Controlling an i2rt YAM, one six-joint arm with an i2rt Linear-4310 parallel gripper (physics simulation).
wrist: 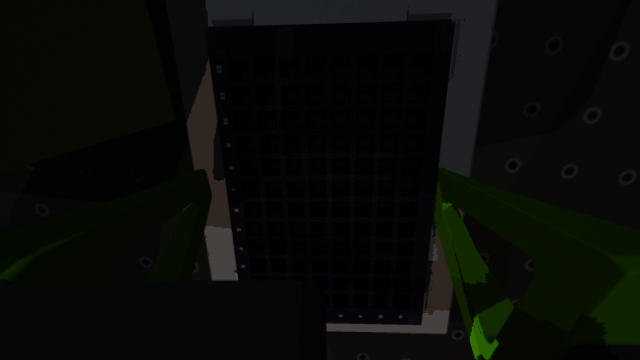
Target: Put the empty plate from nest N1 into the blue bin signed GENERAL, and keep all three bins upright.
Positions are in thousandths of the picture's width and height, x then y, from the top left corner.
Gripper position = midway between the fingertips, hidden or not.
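The scene contains a dark plate (516, 374), a pale grey nest (310, 276) and the gripper (501, 504).
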